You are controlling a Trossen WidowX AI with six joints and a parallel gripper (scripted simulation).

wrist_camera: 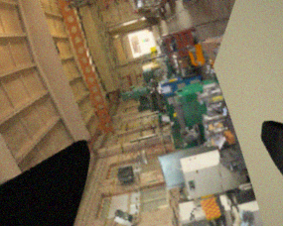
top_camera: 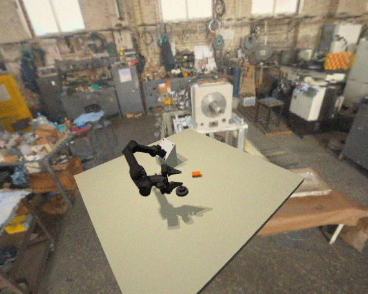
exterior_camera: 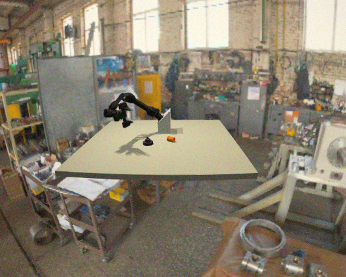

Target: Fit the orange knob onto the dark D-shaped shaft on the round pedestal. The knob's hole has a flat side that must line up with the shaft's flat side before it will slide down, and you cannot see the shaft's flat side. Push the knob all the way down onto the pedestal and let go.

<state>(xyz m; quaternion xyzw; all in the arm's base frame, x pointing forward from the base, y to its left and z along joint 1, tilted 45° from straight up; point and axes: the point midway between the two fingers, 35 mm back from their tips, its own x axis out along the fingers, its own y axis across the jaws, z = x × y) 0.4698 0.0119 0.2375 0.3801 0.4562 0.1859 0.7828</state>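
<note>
My gripper tip is 25 cm to the right of the orange knob, 24 cm above it and 23 cm past it. From my gripper tip the other things lie so: pedestal 23 cm below, 15 cm behind, 7 cm to the left.
</note>
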